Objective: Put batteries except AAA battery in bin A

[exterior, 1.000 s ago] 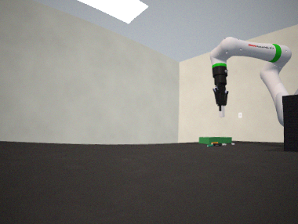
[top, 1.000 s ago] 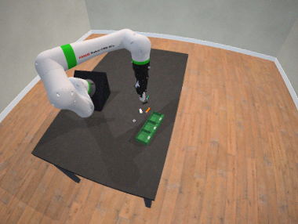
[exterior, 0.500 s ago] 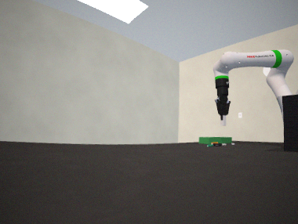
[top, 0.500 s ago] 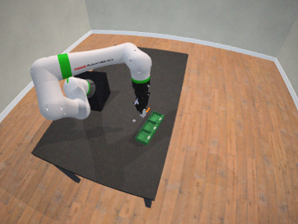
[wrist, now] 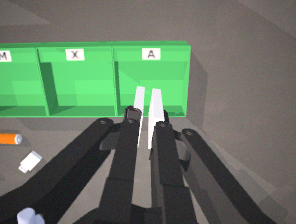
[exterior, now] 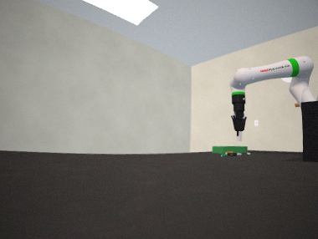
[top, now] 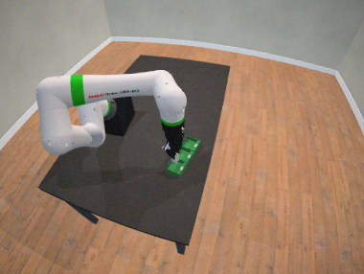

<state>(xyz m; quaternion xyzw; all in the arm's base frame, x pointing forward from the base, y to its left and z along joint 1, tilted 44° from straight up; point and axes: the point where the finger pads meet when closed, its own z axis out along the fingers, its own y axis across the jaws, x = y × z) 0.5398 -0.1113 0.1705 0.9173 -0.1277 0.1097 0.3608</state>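
Now: the green bin 20 mm ahead of my hand, 80 mm to the left of it and 90 mm below it. Round my hand: white battery (100 mm behind, 210 mm to the left, 100 mm below); orange battery (50 mm behind, 220 mm to the left, 100 mm below); white nut (110 mm behind, 100 mm to the left, 100 mm below).
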